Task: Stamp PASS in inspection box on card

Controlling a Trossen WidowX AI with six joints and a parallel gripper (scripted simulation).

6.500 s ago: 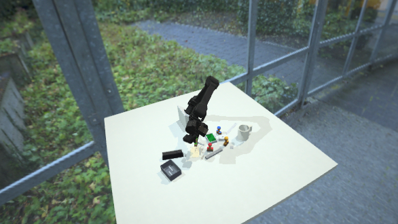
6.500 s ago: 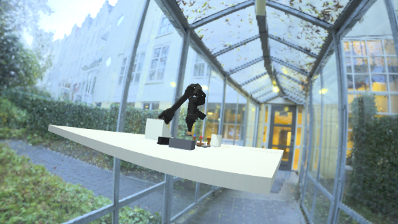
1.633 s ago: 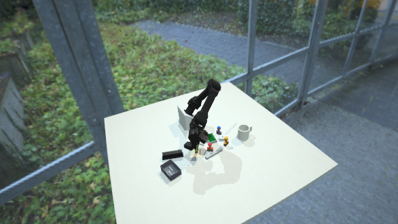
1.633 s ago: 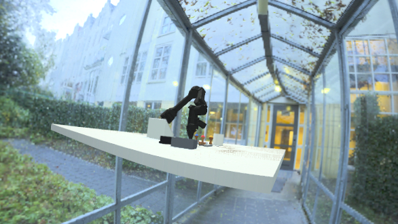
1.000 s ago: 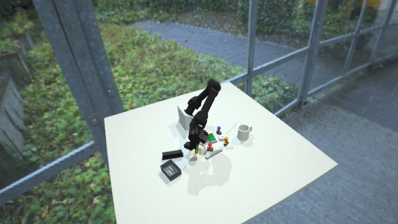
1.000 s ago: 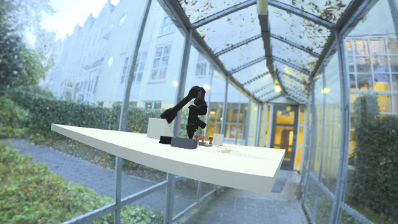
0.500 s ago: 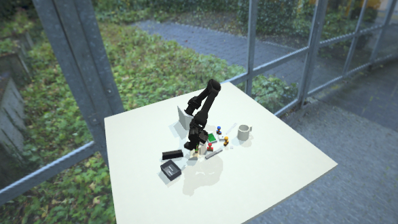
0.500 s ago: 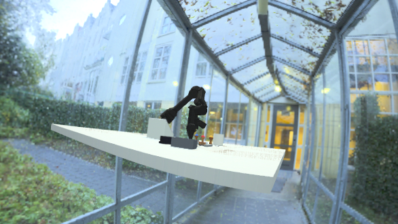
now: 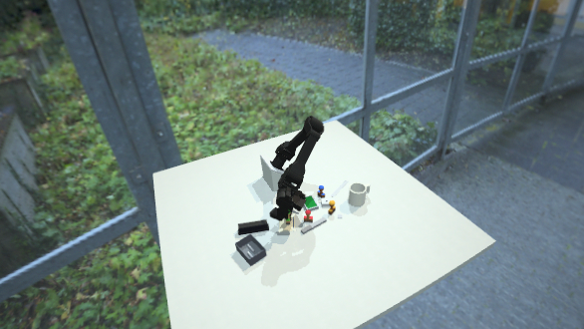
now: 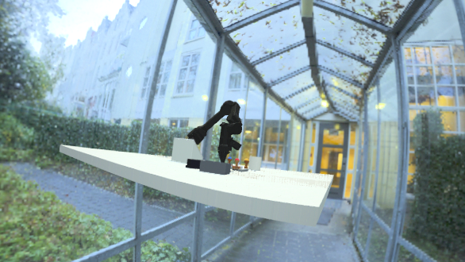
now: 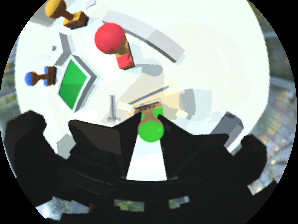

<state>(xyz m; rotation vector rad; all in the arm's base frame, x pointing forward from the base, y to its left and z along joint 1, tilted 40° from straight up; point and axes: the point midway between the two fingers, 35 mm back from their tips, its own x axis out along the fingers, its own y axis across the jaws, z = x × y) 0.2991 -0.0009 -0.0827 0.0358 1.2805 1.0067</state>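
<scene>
The pale yellow card lies 1 cm ahead of my gripper tip, 1 cm to the right of it and 3 cm below it. The rest, counted from my gripper tip: green-knobbed stamp right at my gripper tip; then red-knobbed stamp 4 cm ahead, 8 cm to the left, 1 cm below; then grey bar 8 cm ahead, 9 cm to the left, 2 cm below.
</scene>
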